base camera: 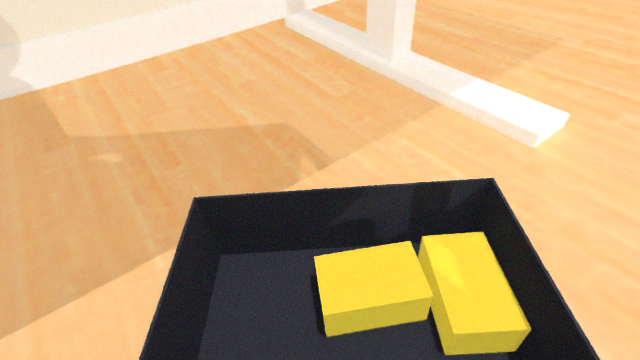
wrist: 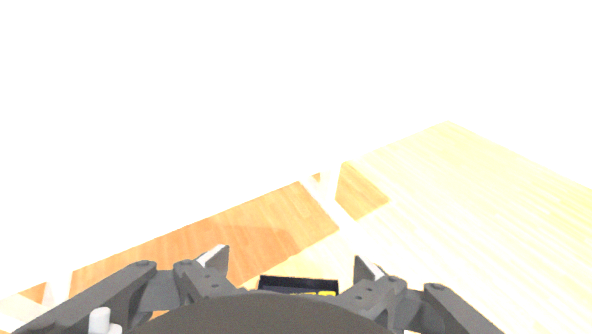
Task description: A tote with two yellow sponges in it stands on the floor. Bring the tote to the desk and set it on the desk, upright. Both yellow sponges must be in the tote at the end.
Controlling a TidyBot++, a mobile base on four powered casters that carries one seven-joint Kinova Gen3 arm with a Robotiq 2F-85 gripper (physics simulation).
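Note:
The black tote stands upright on the floor, large at the bottom of the base camera view, its near wall out of frame. One yellow sponge lies flat in it, right of the middle. The other yellow sponge lies beside it, near the right wall. In the wrist view the tote shows small at the bottom, partly hidden by the gripper's body. My gripper is open and empty, well above and apart from the tote. The desk top cannot be made out in the washed-out wrist view.
A white desk leg rises from a long white foot on the wooden floor, beyond the tote. A white baseboard runs along the wall at the back left. Another white leg part shows at the lower left of the wrist view.

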